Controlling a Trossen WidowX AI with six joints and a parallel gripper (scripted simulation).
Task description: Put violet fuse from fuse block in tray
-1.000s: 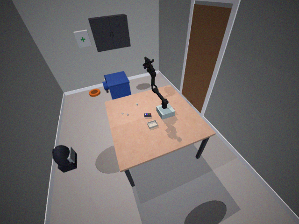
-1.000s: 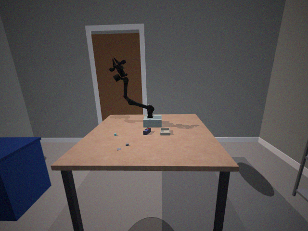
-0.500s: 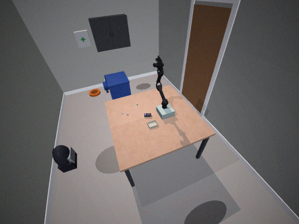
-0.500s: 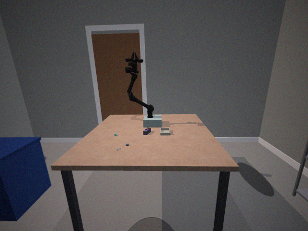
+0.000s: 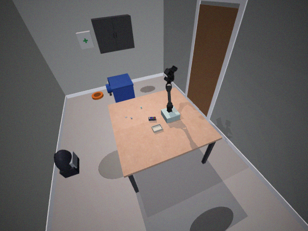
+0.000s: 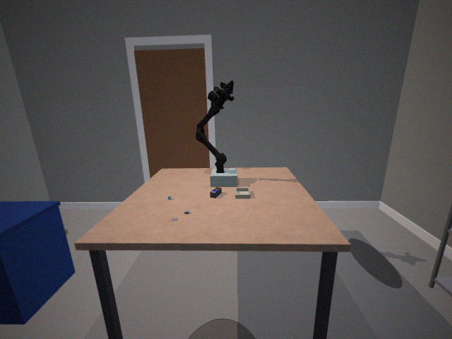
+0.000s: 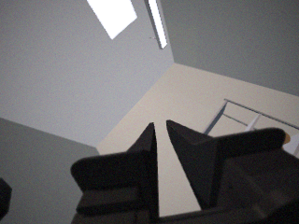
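The violet fuse lies 76 cm below my gripper tip, 18 cm ahead of it and 15 cm to the right of it. Round my gripper tip: green fuse (76 cm below, 17 cm ahead, 14 cm to the right); blue fuse (76 cm below, 20 cm ahead, 16 cm to the right); red fuse (76 cm below, 15 cm ahead, 13 cm to the right).
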